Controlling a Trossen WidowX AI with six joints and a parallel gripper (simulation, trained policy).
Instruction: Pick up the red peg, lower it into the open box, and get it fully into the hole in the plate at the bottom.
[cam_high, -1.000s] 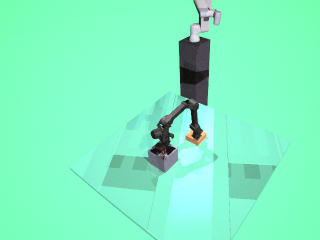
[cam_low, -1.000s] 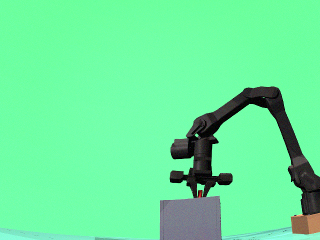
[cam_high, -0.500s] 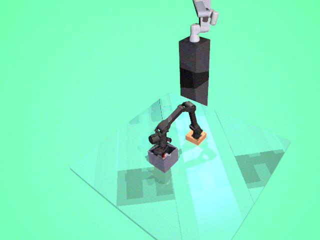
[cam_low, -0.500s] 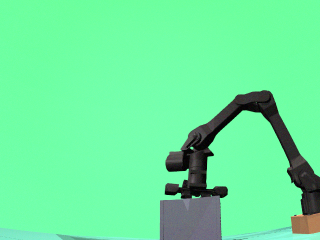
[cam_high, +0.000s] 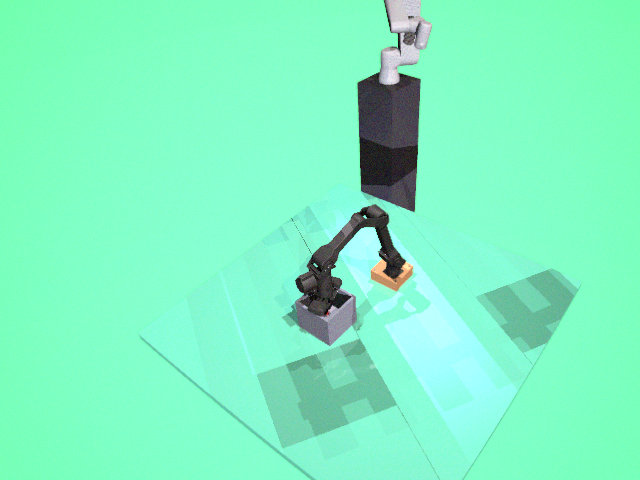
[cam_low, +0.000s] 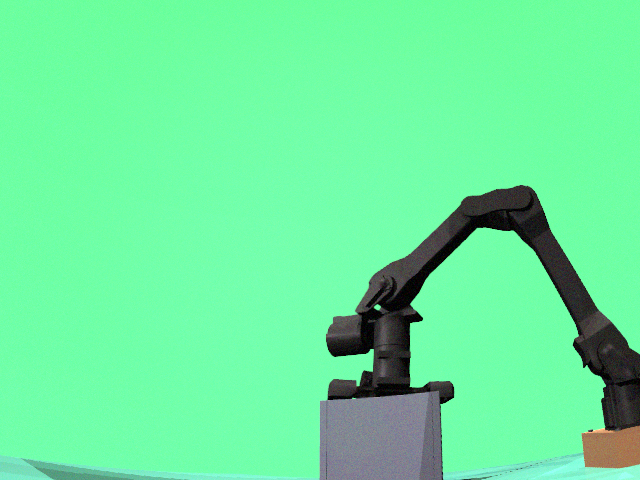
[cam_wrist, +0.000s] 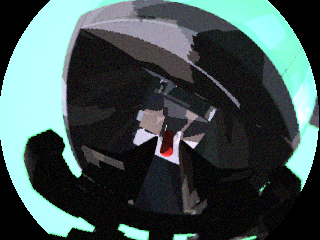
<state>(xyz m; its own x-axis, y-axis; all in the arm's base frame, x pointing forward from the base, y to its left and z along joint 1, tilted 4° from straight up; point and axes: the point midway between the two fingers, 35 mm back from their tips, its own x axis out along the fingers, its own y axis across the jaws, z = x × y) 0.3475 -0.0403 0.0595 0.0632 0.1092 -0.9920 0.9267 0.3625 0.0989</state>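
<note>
The red peg is 20 mm below my gripper tip.
</note>
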